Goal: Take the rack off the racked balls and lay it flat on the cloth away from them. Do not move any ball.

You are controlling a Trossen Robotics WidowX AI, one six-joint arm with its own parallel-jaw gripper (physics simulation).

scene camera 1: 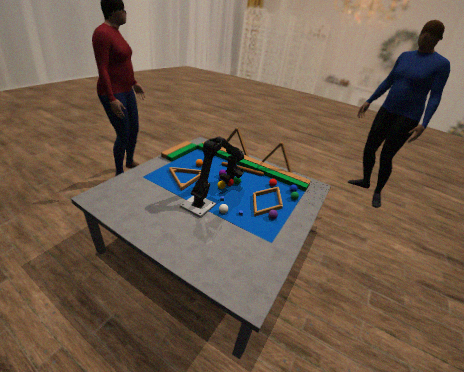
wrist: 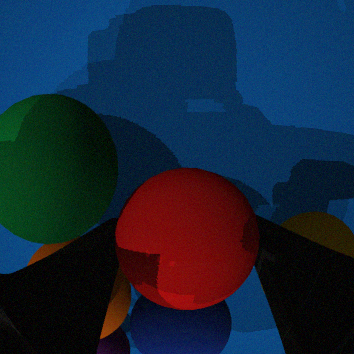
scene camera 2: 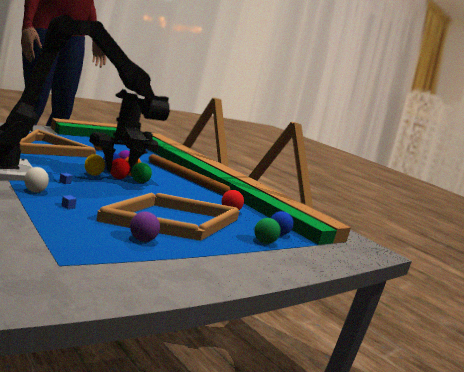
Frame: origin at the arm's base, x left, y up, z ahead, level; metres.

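Seen in the pictures: gripper, fingertip midpoint: (scene camera 1: 229, 183) (wrist: 185, 226) (scene camera 2: 118, 172); arm's base, link origin: (scene camera 1: 198, 204) (scene camera 2: 3, 165).
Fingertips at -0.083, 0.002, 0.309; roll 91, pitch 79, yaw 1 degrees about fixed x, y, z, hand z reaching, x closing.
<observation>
Pixels of each thing's top centre, then the offset from my fingertips to it, as dx, dy, dz. "spot": a spot on its surface instead.
- green ball, top centre: (wrist: 3, 198) (scene camera 2: 143, 162) (scene camera 1: 237, 177) -0.040, +0.039, +0.047
- yellow ball, top centre: (wrist: 335, 300) (scene camera 2: 96, 154) (scene camera 1: 222, 181) +0.034, +0.039, -0.061
- blue ball, surface spot: (wrist: 180, 327) spot: +0.037, +0.028, +0.010
- orange ball, top centre: (wrist: 59, 331) +0.022, +0.039, +0.061
- wooden triangle rack, top centre: (scene camera 2: 45, 136) (scene camera 1: 181, 172) +0.348, +0.014, -0.065
- diamond frame, top centre: (scene camera 2: 175, 207) (scene camera 1: 267, 198) -0.294, +0.013, -0.052
- white ball, top centre: (scene camera 2: 37, 167) (scene camera 1: 224, 204) -0.076, +0.039, -0.289
- brown rod, top centre: (scene camera 2: 187, 168) (scene camera 1: 242, 166) -0.012, +0.012, +0.251
My gripper (scene camera 1: 228, 180) (scene camera 2: 120, 167) (wrist: 185, 226) is shut on a red ball (scene camera 1: 230, 182) (scene camera 2: 120, 169) (wrist: 187, 220), low over the cloth; whether the ball touches the cloth is unclear. Close around it are a green ball (scene camera 1: 237, 180) (scene camera 2: 141, 173) (wrist: 50, 170), a yellow ball (scene camera 1: 221, 185) (scene camera 2: 95, 165) (wrist: 320, 232), a blue ball (wrist: 180, 327), an orange ball (wrist: 119, 305) and a purple ball (scene camera 1: 222, 172) (wrist: 115, 344). No rack surrounds them. The wooden triangle rack (scene camera 1: 175, 178) (scene camera 2: 55, 149) lies flat on the blue cloth, left of these balls in scene camera 1.
A diamond frame (scene camera 1: 255, 204) (scene camera 2: 195, 204) lies right, beside a purple ball (scene camera 1: 273, 214) (scene camera 2: 145, 227). A white ball (scene camera 1: 223, 209) (scene camera 2: 36, 180) is near the arm base. A brown rod (scene camera 2: 190, 173), another red ball (scene camera 1: 273, 182) (scene camera 2: 233, 200) and green rails (scene camera 2: 277, 209) are at the back.
</observation>
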